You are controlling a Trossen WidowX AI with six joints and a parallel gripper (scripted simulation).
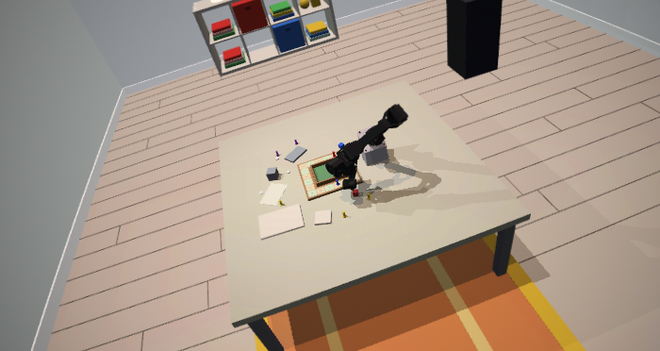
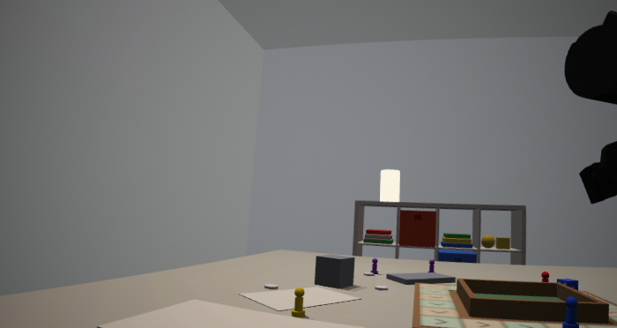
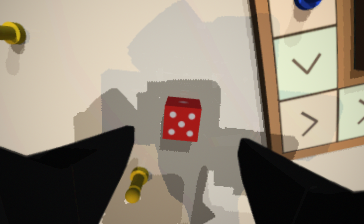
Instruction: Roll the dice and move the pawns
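Now: the die 50 mm below my gripper tip. From my gripper tip the other things lie so: blue pawn: 90 mm to the right, 60 mm ahead, 30 mm below; then red pawn: 310 mm to the right, 30 mm below, 20 mm ahead; then dark cube: 360 mm ahead, 320 mm to the right, 30 mm below.
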